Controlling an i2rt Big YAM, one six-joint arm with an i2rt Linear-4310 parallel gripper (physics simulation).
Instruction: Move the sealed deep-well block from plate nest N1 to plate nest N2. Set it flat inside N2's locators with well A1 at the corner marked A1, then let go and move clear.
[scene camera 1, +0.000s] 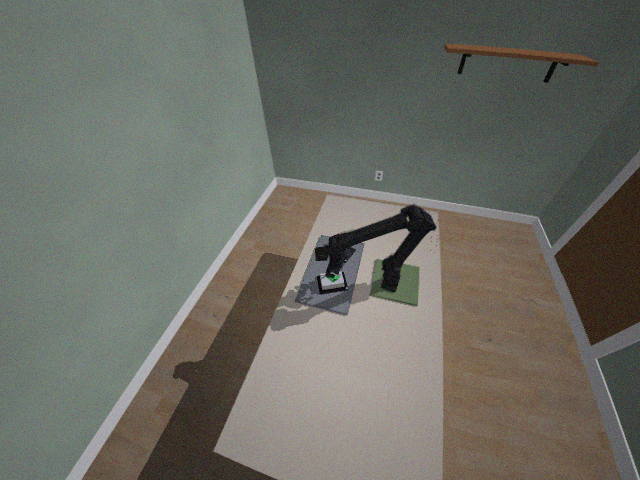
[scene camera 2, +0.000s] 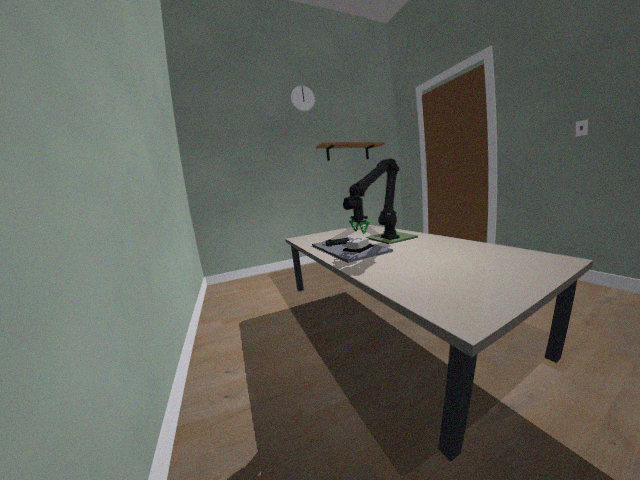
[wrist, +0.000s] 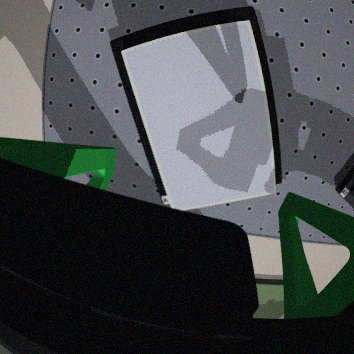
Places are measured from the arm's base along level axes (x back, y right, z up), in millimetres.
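Pixels of known places: gripper, fingertip midpoint: (scene camera 1: 335, 274) (scene camera 2: 359, 232) (wrist: 202, 181); arm's base, origin of the base link: (scene camera 1: 390, 282) (scene camera 2: 390, 237).
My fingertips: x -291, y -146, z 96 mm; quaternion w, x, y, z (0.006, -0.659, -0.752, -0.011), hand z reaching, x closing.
For each thing: its top centre in the pictures, then the offset to it from my fingertips. "*": a spot on its surface instead. Level surfaces: height alone.
- sealed deep-well block, middle of its top: (wrist: 208, 124) (scene camera 1: 331, 278) (scene camera 2: 357, 239) dx -18, dy -3, dz -42 mm
- small white tag, surface spot: (wrist: 168, 199) * dx +47, dy -8, dz -42 mm
- black nest, middle of its top: (scene camera 1: 340, 249) (scene camera 2: 337, 239) dx -70, dy +244, dz -78 mm
- long pale table, its level: dz -109 mm
The sealed deep-well block (scene camera 1: 327, 283) (scene camera 2: 355, 243) (wrist: 165, 100) is white with a plain pale top. It sits inside a black nest (scene camera 1: 333, 291) (wrist: 142, 125) on the grey perforated board (scene camera 1: 310, 291) (scene camera 2: 330, 249) (wrist: 312, 50). The block looks flat. A small white tag (wrist: 166, 200) is at one near corner; its text is too small to read. Part of another black nest (scene camera 2: 337, 241) (wrist: 347, 177) shows beside it. I cannot read which nest is N1 or N2. My gripper (scene camera 1: 333, 277) (scene camera 2: 359, 227) (wrist: 202, 181) is open and empty, above the block with a gap. Its black body hides part of the wrist view.
The arm stands on a green base plate (scene camera 1: 408, 289) (scene camera 2: 410, 237) beside the grey board, on a long pale table (scene camera 1: 361, 387) (scene camera 2: 439, 279). The arm hides part of the board in scene camera 1. A wooden shelf (scene camera 1: 516, 52) (scene camera 2: 351, 145) is on the wall behind.
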